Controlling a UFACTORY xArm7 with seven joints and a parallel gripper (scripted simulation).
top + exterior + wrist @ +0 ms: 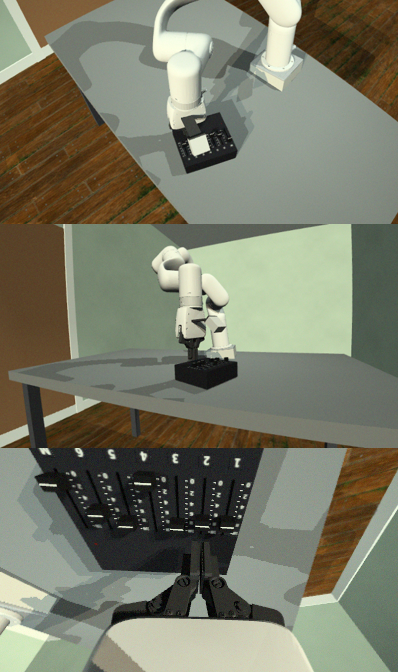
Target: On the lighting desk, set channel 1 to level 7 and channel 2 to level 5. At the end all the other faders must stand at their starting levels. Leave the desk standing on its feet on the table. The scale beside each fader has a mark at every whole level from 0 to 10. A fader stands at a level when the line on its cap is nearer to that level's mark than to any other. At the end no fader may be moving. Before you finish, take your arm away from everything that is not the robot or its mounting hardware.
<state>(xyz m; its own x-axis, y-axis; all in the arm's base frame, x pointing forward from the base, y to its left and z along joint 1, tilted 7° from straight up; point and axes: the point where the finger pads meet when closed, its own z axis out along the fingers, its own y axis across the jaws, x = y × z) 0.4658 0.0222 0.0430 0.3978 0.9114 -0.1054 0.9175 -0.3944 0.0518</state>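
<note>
Right now the channel 2 fader cap is 10 mm ahead of my hand, 20 mm to the left of it and 30 mm below it. From my hand the other things lie so: channel 3 fader cap (10 mm behind, 30 mm to the left, 30 mm below); channel 5 fader cap (50 mm behind, 50 mm to the left, 30 mm below); channel 1 fader cap (30 mm ahead, 20 mm to the left, 30 mm below).
</note>
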